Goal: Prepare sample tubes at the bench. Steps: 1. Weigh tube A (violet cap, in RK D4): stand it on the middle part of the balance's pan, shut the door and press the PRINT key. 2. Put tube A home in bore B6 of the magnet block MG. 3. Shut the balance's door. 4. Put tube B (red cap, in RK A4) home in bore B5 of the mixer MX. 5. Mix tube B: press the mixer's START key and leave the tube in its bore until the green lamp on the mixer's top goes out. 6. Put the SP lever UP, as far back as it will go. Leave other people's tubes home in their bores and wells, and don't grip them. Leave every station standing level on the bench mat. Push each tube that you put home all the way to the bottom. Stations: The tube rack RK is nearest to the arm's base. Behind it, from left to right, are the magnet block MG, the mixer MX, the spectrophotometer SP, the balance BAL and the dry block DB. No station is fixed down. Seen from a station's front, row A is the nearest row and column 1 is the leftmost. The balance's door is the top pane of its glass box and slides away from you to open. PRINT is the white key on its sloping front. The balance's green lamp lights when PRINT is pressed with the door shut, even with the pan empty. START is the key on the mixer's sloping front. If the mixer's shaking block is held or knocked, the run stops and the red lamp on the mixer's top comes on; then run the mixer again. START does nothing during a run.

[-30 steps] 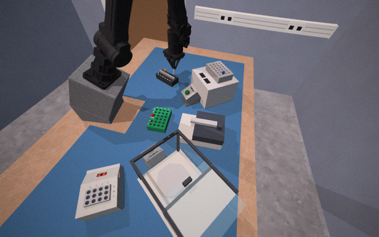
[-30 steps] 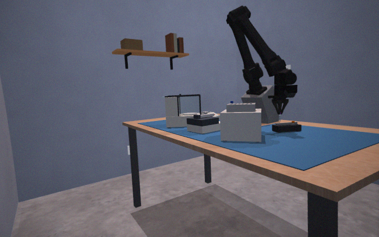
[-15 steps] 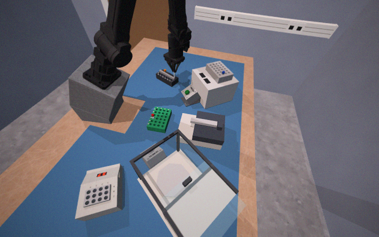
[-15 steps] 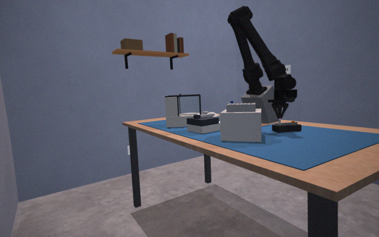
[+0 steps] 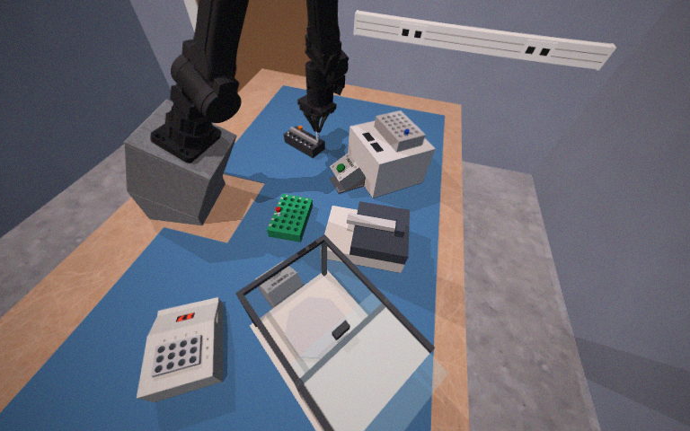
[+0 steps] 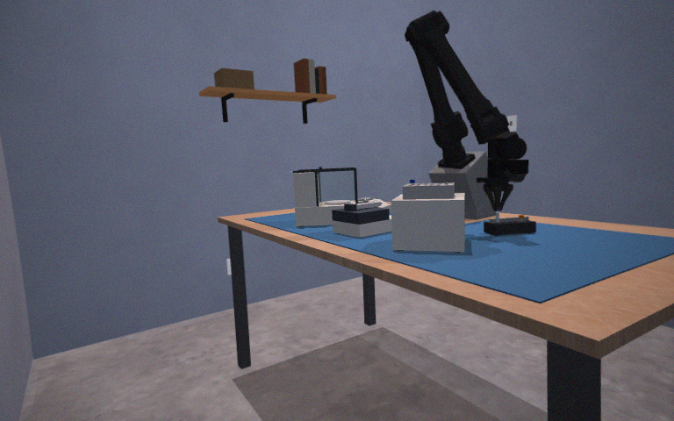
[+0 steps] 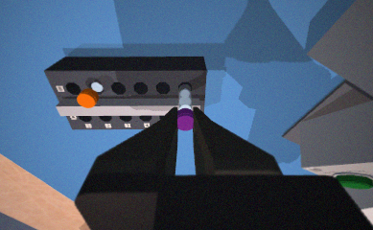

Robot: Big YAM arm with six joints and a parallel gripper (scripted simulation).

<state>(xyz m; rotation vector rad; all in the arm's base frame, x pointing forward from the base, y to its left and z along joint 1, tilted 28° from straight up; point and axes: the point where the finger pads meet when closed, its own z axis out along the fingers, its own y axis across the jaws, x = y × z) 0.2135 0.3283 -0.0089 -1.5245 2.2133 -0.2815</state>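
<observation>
Now: the magnet block MG 6 cm below my hand and 5 cm behind it. Round my hand: blue-capped tube: 28 cm ahead, 8 cm above, 5 cm to the right; then grey shaking block: 25 cm ahead, 7 cm above, 1 cm to the right; then green start key: 13 cm to the right, 12 cm ahead, 1 cm below.
</observation>
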